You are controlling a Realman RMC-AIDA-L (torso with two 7-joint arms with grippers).
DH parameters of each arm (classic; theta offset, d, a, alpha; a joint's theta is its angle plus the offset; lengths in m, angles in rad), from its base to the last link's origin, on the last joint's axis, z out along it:
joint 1: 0 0.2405 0 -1.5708
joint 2: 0 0 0 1.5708
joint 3: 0 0.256 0 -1.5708
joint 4: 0 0 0 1.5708
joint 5: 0 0.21 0 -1.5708
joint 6: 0 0 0 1.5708
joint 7: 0 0.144 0 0
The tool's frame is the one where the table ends.
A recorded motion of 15 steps. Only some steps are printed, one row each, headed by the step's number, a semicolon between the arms.
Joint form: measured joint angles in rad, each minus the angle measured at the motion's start. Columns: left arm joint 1, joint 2, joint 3, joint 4, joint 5, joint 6, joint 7; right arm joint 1, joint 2, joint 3, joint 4, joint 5, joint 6, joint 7.
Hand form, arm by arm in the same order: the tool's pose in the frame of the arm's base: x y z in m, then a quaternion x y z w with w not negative. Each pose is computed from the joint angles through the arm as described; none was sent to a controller.
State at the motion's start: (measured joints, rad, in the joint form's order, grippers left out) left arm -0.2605 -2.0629 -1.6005 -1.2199 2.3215 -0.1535 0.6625; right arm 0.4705 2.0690 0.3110 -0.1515 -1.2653 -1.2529 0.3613
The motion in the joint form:
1: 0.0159 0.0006 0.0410 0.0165 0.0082 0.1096 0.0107; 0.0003 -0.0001 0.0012 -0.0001 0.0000 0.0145 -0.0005
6: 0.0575 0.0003 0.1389 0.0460 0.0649 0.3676 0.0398; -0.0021 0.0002 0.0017 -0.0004 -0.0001 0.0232 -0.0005
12: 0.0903 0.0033 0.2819 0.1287 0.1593 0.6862 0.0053; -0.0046 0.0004 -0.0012 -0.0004 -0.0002 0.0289 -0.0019
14: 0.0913 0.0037 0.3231 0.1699 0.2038 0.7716 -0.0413; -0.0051 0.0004 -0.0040 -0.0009 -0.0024 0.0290 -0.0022
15: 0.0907 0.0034 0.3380 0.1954 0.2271 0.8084 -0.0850; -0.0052 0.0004 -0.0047 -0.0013 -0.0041 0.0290 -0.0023
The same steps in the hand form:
1: -0.2478 0.4005 0.0505 -0.73535 -0.26308 -0.15607 0.60472; 0.3986 0.3142 0.1011 -0.47655 0.28284 0.32182 0.76768
6: -0.2462 0.3900 0.0518 -0.70878 -0.18837 -0.15764 0.66128; 0.4004 0.3132 0.1004 -0.47616 0.28711 0.31848 0.76773
12: -0.2402 0.3700 0.0392 -0.68599 -0.10272 -0.17916 0.69769; 0.4016 0.3125 0.0996 -0.47738 0.28941 0.31538 0.76739
14: -0.2385 0.3636 0.0313 -0.68607 -0.08342 -0.19397 0.69622; 0.4014 0.3127 0.0993 -0.47953 0.28873 0.31465 0.76661
15: -0.2395 0.3605 0.0273 -0.68652 -0.08280 -0.20569 0.69248; 0.4013 0.3127 0.0991 -0.48057 0.28833 0.31431 0.76624

